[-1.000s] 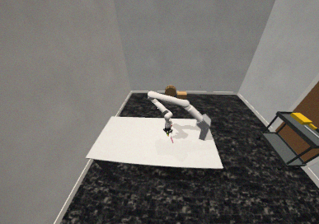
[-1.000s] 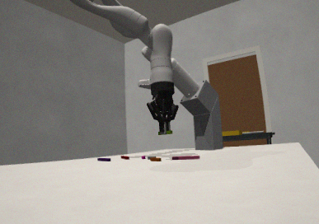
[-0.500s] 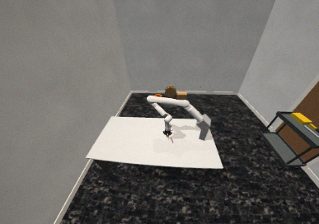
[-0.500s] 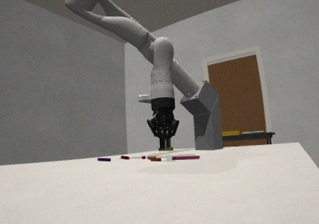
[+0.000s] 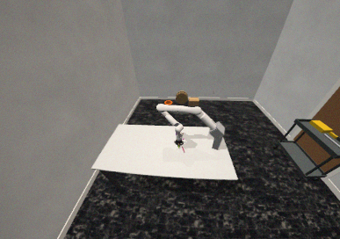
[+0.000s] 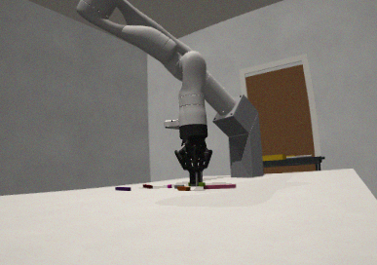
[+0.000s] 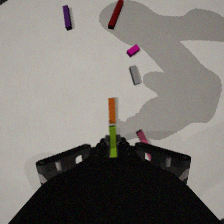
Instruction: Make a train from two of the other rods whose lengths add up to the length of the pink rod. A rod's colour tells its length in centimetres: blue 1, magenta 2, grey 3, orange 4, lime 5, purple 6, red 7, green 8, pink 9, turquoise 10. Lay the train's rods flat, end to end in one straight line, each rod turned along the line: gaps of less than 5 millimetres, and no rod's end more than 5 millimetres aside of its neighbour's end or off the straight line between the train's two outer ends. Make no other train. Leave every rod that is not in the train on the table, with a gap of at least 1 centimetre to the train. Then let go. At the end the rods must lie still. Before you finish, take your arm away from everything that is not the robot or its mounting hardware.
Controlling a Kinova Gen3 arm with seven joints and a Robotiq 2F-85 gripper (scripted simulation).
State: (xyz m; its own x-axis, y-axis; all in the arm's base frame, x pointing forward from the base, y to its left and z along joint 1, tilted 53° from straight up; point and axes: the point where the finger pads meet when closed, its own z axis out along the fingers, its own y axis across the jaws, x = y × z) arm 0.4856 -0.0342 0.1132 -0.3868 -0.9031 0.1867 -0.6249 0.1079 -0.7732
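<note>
Right now my hand is 10 mm above the lime rod. The rest, counted from my hand: pink rod: 60 mm to the left, 40 mm behind, 30 mm below; grey rod: 90 mm behind, 70 mm to the right, 30 mm below; orange rod: 40 mm to the right, 30 mm below, 20 mm behind.
</note>
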